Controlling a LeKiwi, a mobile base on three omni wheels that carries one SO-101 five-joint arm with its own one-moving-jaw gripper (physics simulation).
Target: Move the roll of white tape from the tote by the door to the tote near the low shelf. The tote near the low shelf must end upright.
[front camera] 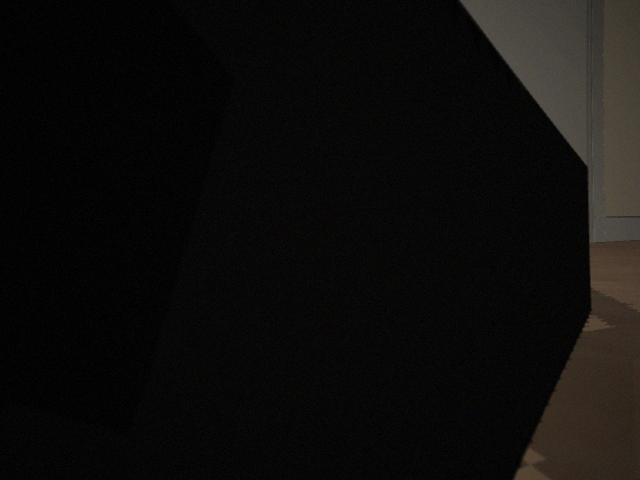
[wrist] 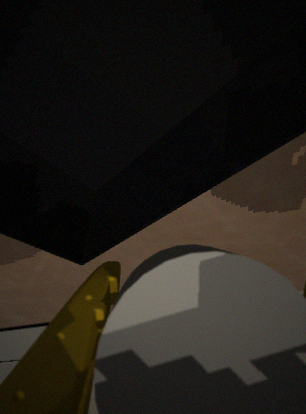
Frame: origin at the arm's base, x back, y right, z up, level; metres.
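Where they show: hand, tool point: (wrist: pixel 119 277).
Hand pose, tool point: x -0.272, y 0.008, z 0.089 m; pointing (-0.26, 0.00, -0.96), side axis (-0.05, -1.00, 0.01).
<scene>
After its pixels a point has its place.
The roll of white tape (wrist: pixel 200 310) {x -0.259, y -0.011, z 0.103 m} is large at the lower middle of the wrist view, with its pale side partly in shadow. My gripper (wrist: pixel 210 278) is shut on it: the yellow jaw presses on its left side, and the tip of the other jaw shows at the right edge. The roll is raised, with floor showing behind it. A black tote (front camera: pixel 372 232) (wrist: pixel 150 165) {x -0.343, y -0.004, z -0.056 m} fills most of the front view and the upper part of the wrist view, its lower corner pointing down to the roll's upper left. Its inside is too dark to tell. I cannot make out a second tote.
Brown floor (front camera: pixel 604 392) {x -0.157, y 0.106, z -0.089 m} (wrist: pixel 175 235) {x -0.505, y -0.044, z -0.089 m} with darker patches shows at the right of the front view and below the tote in the wrist view. A grey wall or door (front camera: pixel 547 56) {x -1.078, y 0.806, z 0.521 m} stands behind at the right. A pale grey strip (wrist: pixel 22 345) {x -0.939, y 0.345, z -0.036 m} shows at lower left.
</scene>
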